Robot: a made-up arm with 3 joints. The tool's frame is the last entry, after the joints. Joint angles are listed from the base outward. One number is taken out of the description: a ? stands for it. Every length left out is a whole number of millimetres.
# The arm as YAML. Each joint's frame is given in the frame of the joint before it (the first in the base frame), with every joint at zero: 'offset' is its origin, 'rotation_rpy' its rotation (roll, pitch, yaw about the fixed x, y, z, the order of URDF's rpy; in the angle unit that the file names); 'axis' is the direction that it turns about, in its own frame. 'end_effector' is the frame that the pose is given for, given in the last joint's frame.
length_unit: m
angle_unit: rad
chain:
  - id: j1
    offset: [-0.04, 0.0, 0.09]
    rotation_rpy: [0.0, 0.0, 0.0]
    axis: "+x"
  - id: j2
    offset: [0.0, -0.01, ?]
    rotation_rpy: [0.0, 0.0, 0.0]
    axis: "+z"
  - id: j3
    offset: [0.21, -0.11, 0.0]
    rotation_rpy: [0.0, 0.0, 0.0]
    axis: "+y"
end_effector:
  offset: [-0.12, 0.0, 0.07]
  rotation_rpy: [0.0, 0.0, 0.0]
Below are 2 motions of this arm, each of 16 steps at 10 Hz.
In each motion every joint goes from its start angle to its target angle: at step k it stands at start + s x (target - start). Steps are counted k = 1, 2, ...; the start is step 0. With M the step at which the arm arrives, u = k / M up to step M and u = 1 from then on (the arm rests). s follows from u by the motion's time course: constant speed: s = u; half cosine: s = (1 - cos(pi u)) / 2; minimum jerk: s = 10 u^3 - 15 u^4 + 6 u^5.
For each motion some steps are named. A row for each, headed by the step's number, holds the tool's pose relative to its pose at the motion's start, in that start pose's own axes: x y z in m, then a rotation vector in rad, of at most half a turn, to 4 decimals.
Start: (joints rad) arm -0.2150 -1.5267 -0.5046
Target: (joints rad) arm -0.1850 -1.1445 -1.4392
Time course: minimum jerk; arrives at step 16
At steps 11, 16:
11: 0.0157 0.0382 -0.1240 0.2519 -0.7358 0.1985
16: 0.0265 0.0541 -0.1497 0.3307 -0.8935 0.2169

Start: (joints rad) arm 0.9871 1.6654 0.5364
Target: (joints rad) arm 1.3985 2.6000 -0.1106
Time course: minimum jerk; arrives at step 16
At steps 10, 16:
10: -0.1213 0.0988 -0.1033 -0.3282 -0.7259 0.6160
16: -0.1546 0.1312 -0.1568 -0.4322 -0.9567 0.8838

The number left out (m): 0.44
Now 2 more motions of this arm.
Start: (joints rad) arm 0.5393 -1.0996 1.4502
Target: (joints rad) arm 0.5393 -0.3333 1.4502
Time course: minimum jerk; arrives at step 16
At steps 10, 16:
10: 0.0022 0.1563 0.0180 -0.5514 0.0000 0.0668
16: 0.0003 0.2146 0.0022 -0.7607 0.0000 0.0922

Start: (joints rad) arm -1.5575 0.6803 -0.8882
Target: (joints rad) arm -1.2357 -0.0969 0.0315
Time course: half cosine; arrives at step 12
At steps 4, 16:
4: -0.0141 -0.0381 0.0549 -0.0876 0.1847 -0.1862
16: -0.0763 -0.1543 0.1821 -0.0334 0.7700 -0.8542

